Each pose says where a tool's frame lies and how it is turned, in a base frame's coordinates. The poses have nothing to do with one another.
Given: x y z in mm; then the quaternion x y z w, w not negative.
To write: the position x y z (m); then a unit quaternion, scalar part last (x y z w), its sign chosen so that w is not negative. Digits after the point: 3 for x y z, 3 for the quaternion.
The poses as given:
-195 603 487 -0.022 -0.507 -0.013 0.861
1 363 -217 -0.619 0.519 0.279 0.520
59 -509 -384 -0.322 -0.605 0.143 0.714
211 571 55 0.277 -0.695 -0.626 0.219
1 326 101 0.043 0.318 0.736 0.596
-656 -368 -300 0.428 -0.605 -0.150 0.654
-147 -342 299 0.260 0.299 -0.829 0.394
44 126 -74 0.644 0.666 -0.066 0.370
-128 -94 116 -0.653 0.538 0.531 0.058
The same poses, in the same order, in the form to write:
-0.195 0.603 0.487 -0.022 -0.507 -0.013 0.861
0.001 0.363 -0.217 -0.619 0.519 0.279 0.520
0.059 -0.509 -0.384 -0.322 -0.605 0.143 0.714
0.211 0.571 0.055 0.277 -0.695 -0.626 0.219
0.001 0.326 0.101 0.043 0.318 0.736 0.596
-0.656 -0.368 -0.300 0.428 -0.605 -0.150 0.654
-0.147 -0.342 0.299 0.260 0.299 -0.829 0.394
0.044 0.126 -0.074 0.644 0.666 -0.066 0.370
-0.128 -0.094 0.116 -0.653 0.538 0.531 0.058

